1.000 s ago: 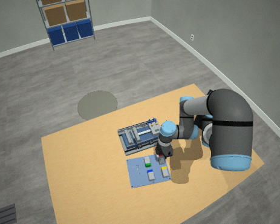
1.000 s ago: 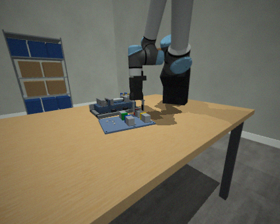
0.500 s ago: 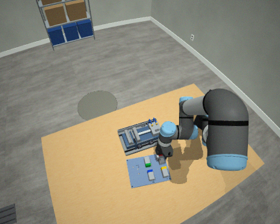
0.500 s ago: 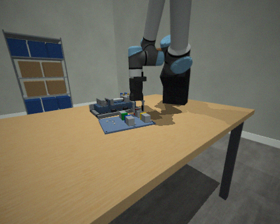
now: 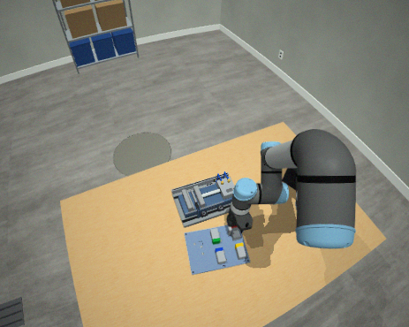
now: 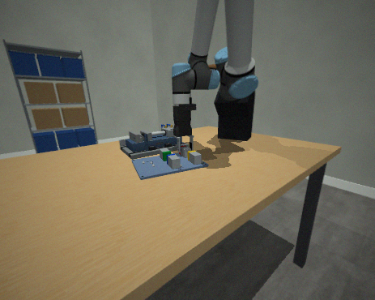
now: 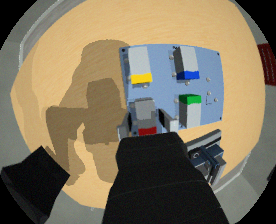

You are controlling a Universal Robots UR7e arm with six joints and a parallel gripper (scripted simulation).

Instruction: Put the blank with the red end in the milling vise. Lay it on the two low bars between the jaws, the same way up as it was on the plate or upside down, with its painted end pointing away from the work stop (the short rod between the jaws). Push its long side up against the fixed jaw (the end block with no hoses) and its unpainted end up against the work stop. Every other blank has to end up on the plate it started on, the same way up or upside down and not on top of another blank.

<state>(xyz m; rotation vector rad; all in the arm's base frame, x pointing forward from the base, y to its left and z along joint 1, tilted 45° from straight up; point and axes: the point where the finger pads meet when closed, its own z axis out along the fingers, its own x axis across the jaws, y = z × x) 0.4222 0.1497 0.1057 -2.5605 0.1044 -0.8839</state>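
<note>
My gripper is now 20 mm above the red-ended blank. From my hand the other things lie so: green-ended blank (90 mm ahead, 10 mm to the left, 20 mm below); yellow-ended blank (10 mm behind, 90 mm to the left, 20 mm below); plate (90 mm ahead, 50 mm to the left, 40 mm below).
</note>
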